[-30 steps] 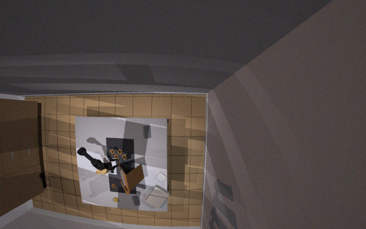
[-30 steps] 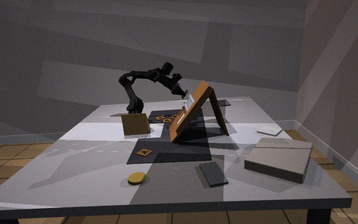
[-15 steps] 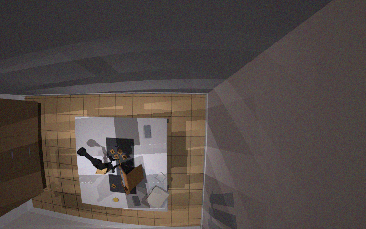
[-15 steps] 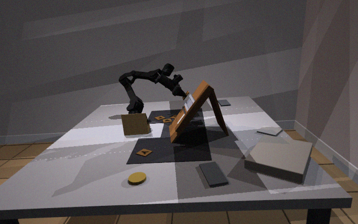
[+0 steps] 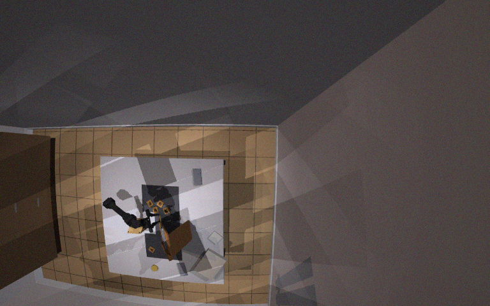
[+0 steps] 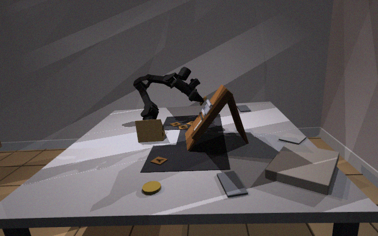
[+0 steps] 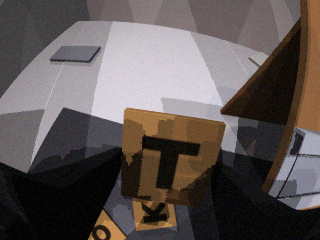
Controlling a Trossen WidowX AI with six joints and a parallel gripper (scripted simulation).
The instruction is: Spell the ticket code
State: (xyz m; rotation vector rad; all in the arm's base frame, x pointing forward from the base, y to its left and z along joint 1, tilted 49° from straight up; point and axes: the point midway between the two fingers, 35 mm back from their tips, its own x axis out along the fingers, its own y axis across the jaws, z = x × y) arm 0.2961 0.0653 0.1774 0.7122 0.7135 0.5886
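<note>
Right now my gripper tip is 24 cm to the left of the white ticket and 8 cm above it. Also, from my gripper tip: letter tile right at my gripper tip; pale slab 48 cm ahead, 19 cm to the right, 16 cm below; dark mat 10 cm behind, 16 cm to the right, 17 cm below.
</note>
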